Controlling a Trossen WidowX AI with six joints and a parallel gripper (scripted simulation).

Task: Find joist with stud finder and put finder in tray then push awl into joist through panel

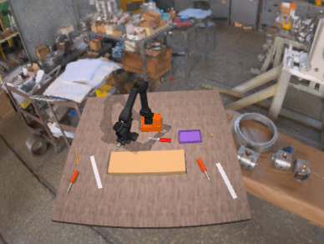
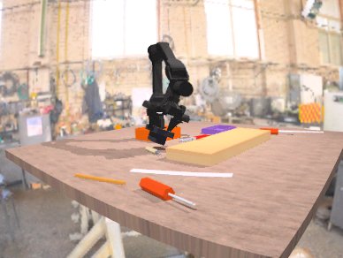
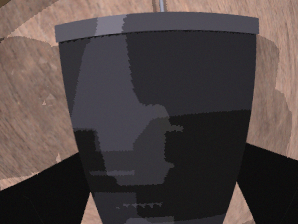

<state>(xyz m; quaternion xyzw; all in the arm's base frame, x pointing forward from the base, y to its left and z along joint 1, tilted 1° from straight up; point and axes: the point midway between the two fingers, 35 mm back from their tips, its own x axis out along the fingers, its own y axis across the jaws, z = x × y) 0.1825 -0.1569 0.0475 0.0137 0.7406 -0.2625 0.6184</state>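
Now: gripper tip 30 mm short of the awl, 50 mm to the left of it and 60 mm above it. Also, from my gripper tip: purple tray: 40 mm behind, 490 mm to the left, 60 mm below; black stud finder: 20 mm behind, 20 mm below; yellow pencil: 140 mm ahead, 390 mm to the right, 70 mm below.
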